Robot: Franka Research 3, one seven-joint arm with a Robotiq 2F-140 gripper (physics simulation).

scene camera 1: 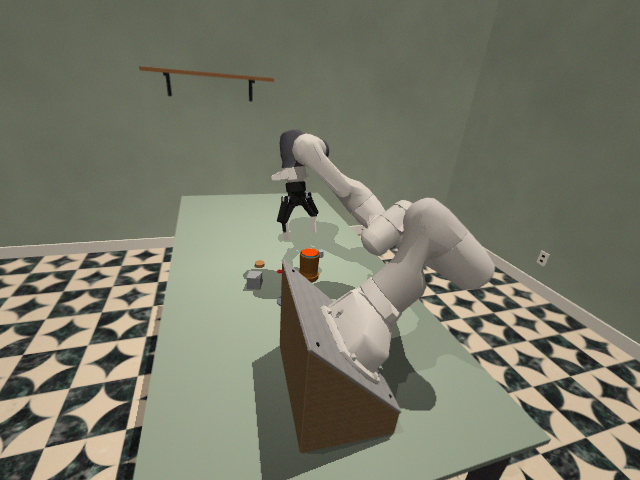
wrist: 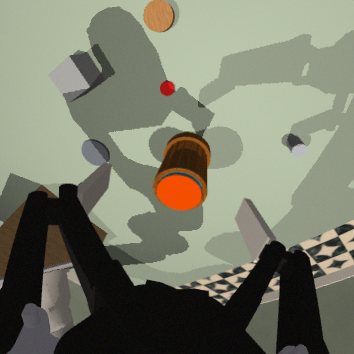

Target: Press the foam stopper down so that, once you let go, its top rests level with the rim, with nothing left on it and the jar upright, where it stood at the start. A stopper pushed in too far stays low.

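The brown wooden barrel-shaped jar (scene camera 1: 309, 267) (wrist: 187, 155) stands upright on the pale green table (scene camera 1: 206, 330). The orange foam stopper (scene camera 1: 310, 252) (wrist: 179, 192) sits in its mouth, and its whole round top shows with nothing on it. A thin blue-teal band shows between the orange top and the rim on one side. The top looks close to rim height, perhaps slightly above; I cannot tell exactly. My gripper (scene camera 1: 299, 234) (wrist: 176, 192) is wide open and empty. It hangs above the table, beyond the jar in the scene view, its fingers apart from the jar and stopper.
A grey cube (scene camera 1: 254, 279) (wrist: 67, 77), a wooden disc (scene camera 1: 259, 264) (wrist: 159, 15), a red ball (scene camera 1: 279, 271) (wrist: 167, 88), a grey round piece (wrist: 95, 152) and a small grey cylinder (scene camera 1: 321, 253) (wrist: 297, 146) lie around the jar. The arm's wooden wedge base (scene camera 1: 336, 408) stands in front.
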